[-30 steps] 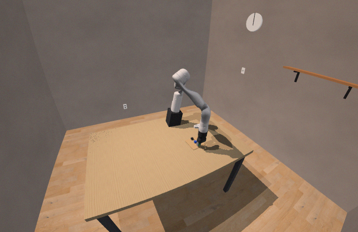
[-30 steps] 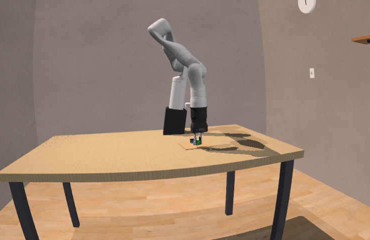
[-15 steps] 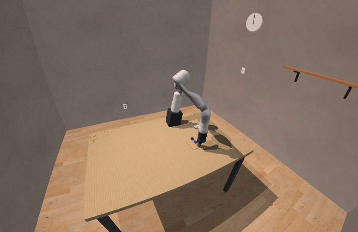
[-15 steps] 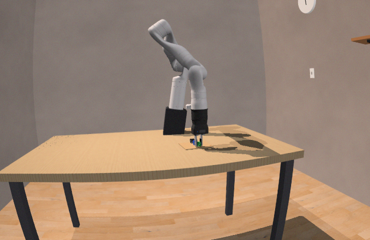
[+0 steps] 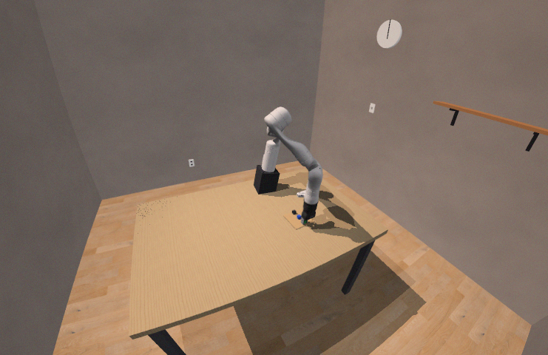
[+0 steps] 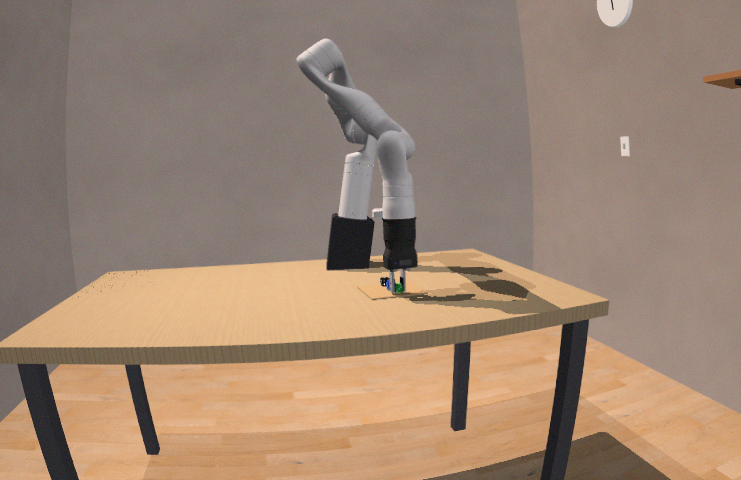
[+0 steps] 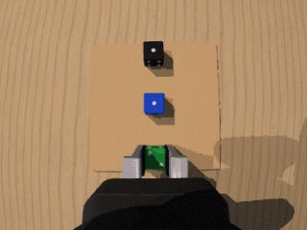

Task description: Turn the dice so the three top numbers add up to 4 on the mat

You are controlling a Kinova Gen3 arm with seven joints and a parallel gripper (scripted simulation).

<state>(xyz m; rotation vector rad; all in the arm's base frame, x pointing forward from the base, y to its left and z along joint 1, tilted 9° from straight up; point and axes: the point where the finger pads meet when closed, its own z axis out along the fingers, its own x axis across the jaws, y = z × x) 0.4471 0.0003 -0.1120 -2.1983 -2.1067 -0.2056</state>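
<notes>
My hand is 1 cm above the green die. Round my hand: black die (10 cm behind, 1 cm below); tan mat (5 cm behind, 3 cm below); blue die (5 cm behind, 1 cm below).
</notes>
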